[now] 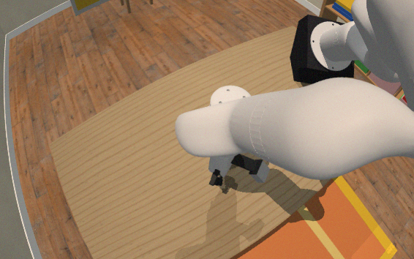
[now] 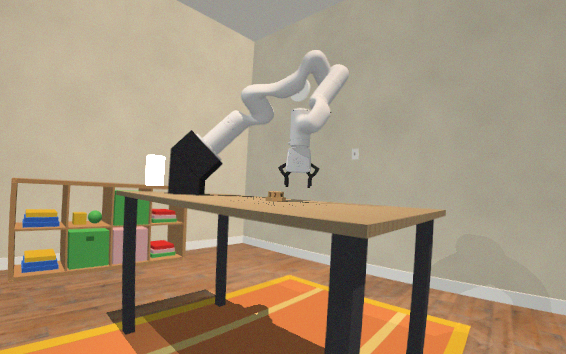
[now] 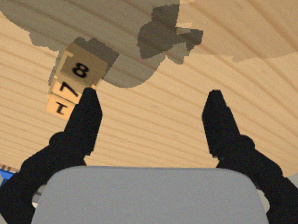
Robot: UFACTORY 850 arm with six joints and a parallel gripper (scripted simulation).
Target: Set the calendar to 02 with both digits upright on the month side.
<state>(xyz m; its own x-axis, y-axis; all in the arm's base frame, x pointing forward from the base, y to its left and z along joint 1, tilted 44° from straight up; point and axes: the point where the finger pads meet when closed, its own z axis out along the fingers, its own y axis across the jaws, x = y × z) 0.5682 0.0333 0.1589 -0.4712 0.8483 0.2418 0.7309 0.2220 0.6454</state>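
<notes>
Now: hand 80 mm to the left of the wooden cube, 60 mm past it and 50 mm above it. The rest, counted from my hand: wooden calendar tray: 60 mm to the right, 60 mm below, 60 mm behind.
</notes>
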